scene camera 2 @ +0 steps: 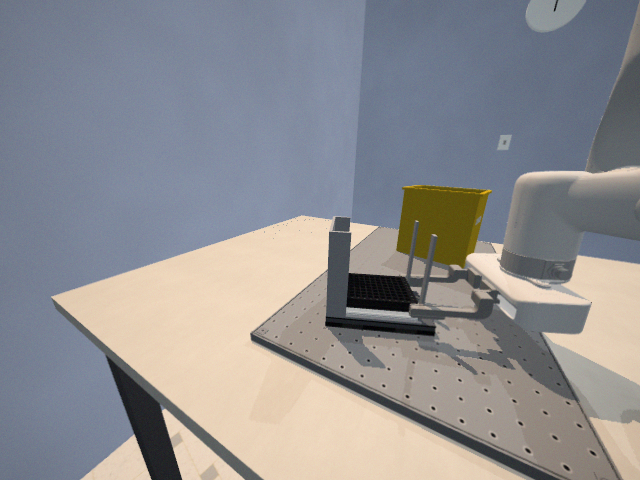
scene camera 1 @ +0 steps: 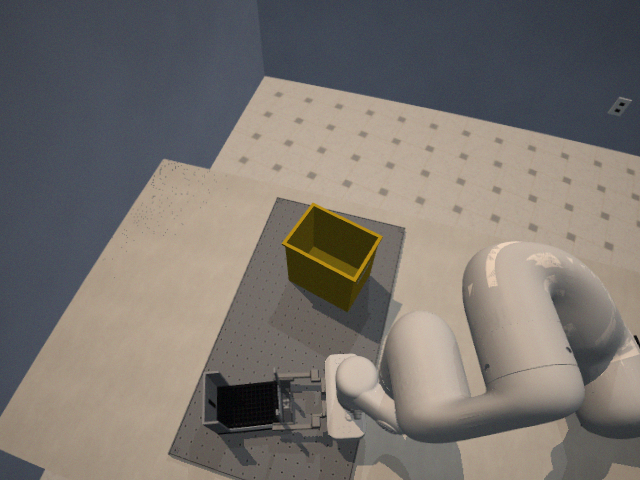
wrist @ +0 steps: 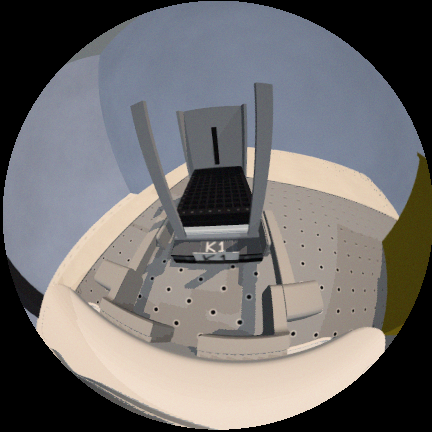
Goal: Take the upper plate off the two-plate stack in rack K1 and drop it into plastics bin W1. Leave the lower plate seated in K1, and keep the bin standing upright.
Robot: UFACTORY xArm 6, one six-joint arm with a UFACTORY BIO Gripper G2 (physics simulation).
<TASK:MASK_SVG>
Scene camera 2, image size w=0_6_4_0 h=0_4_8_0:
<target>my gripper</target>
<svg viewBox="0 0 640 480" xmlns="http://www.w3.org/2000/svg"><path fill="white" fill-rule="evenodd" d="M411 274L409 286L422 287L424 275ZM409 305L409 316L412 318L444 320L445 317L486 319L491 315L493 305L495 304L511 321L527 331L580 334L584 329L592 303L561 285L568 283L570 279L566 281L540 280L521 276L504 269L500 265L501 254L472 253L466 257L465 269L462 269L459 265L449 265L447 275L430 275L429 282L454 283L459 279L465 279L474 288L471 299L476 304L474 308L451 308L428 304Z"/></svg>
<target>yellow bin W1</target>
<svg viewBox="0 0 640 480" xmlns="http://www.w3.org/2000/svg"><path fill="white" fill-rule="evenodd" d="M402 187L404 197L396 251L410 254L414 223L418 221L419 227L414 256L427 259L431 234L435 234L438 237L433 261L446 265L459 265L463 269L466 257L474 253L488 195L492 193L492 190L427 185Z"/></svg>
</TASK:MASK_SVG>
